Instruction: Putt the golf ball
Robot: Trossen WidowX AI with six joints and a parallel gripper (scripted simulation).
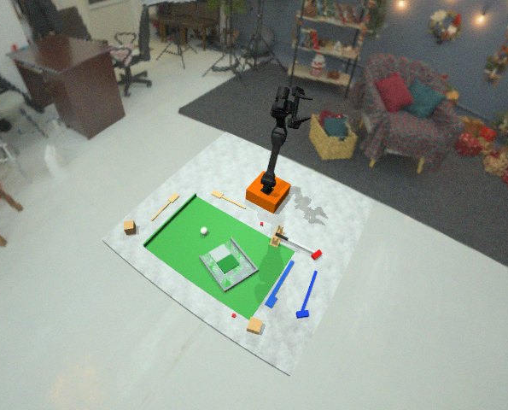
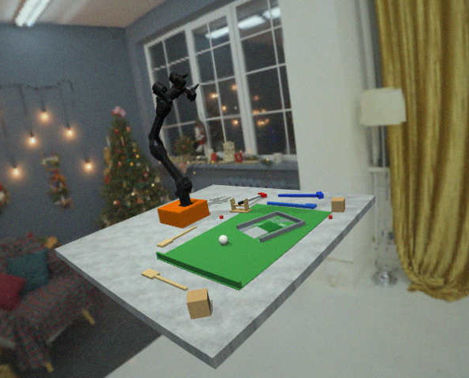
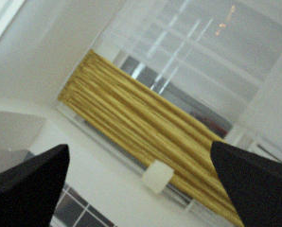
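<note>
Right now my gripper tip is 740 mm above the wooden rack, 160 mm short of it and 40 mm to the right of it. Also, from my gripper tip: white golf ball 750 mm below, 390 mm ahead, 310 mm to the right; red putter 750 mm below, 180 mm to the left, 140 mm ahead.
</note>
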